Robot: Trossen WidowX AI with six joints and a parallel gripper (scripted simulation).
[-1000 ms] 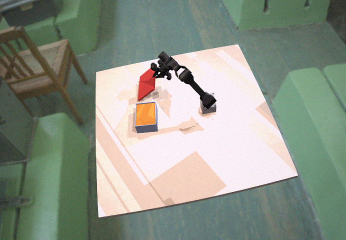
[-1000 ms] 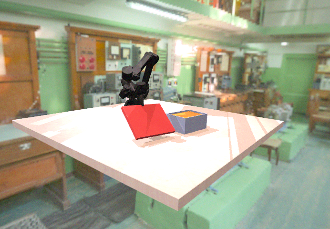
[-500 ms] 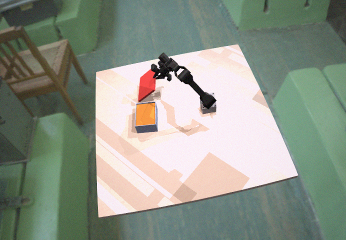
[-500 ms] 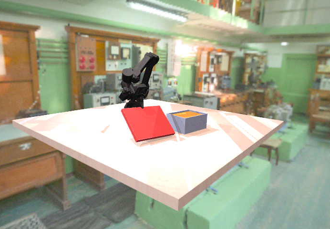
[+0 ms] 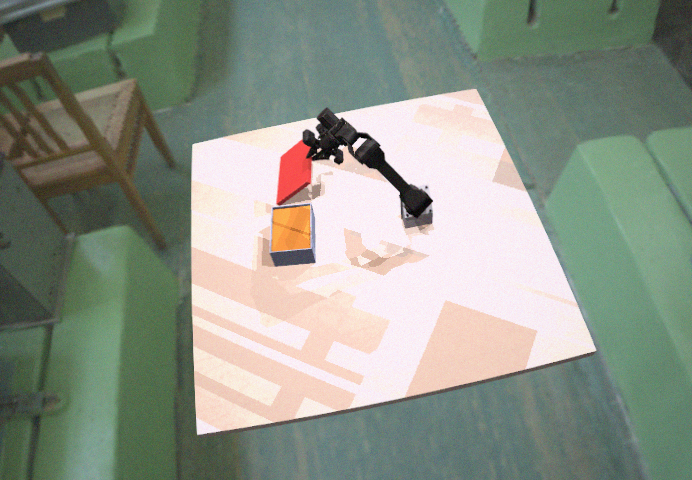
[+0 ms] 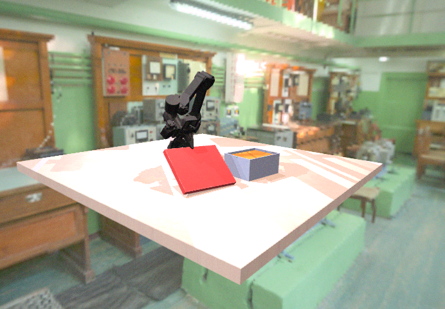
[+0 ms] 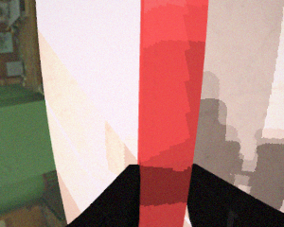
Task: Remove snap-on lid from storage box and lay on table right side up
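Right now the flat red lid is 60 mm ahead of my gripper tip, 20 mm to the right of it and 50 mm below it. Round my gripper tip: grey-blue storage box (130 mm ahead, 270 mm to the left, 80 mm below).
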